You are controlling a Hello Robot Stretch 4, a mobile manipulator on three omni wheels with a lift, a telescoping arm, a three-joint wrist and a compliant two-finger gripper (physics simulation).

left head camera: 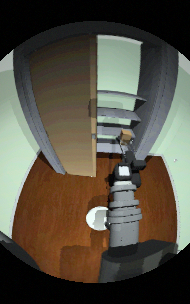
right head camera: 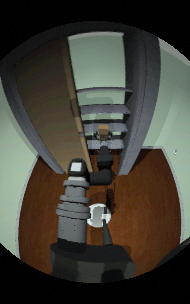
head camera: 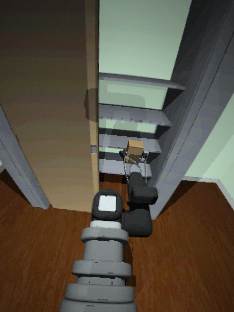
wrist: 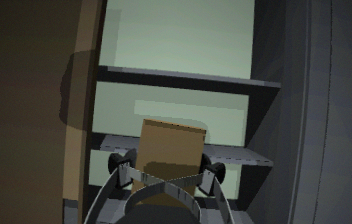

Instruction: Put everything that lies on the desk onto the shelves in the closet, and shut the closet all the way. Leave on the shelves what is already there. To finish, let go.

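Note:
A brown box (head camera: 135, 148) (left head camera: 126, 136) (right head camera: 103, 130) (wrist: 172, 145) is held upright between the two fingertips. My gripper (head camera: 135, 157) (left head camera: 126, 142) (right head camera: 103, 140) (wrist: 167, 164) is shut on it, at the closet opening. Several grey shelves (head camera: 135, 114) (wrist: 190, 77) show in the open right part of the closet. The box overlaps the lower shelves in the head view; whether it touches one cannot be told. It hides part of a shelf (wrist: 240, 154) in the wrist view. The tan closet door (head camera: 50, 100) (left head camera: 65, 110) (right head camera: 45, 95) covers the left part. The desk does not show.
The door's edge (head camera: 95, 172) (wrist: 75, 165) stands left of the gripper. The closet's grey right side wall (head camera: 176, 117) (wrist: 267, 125) stands to the right. My arm (head camera: 104, 252) reaches over the brown floor (head camera: 190, 250). A white round object (left head camera: 93, 218) shows low beside the arm.

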